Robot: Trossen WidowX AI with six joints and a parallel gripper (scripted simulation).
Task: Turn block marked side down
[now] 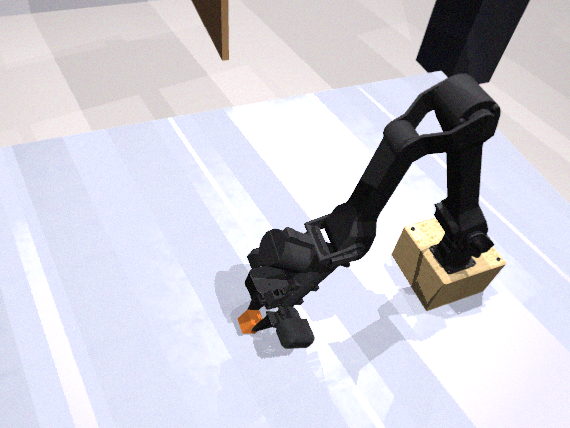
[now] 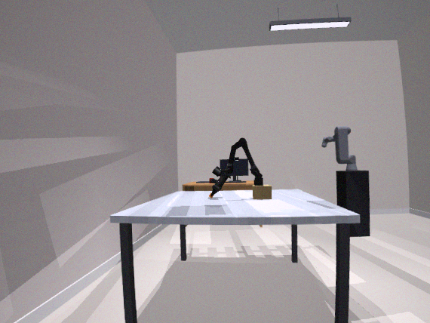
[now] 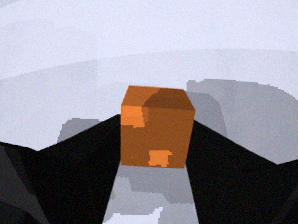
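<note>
Right now the orange block is 10 mm behind my gripper tip.
</note>
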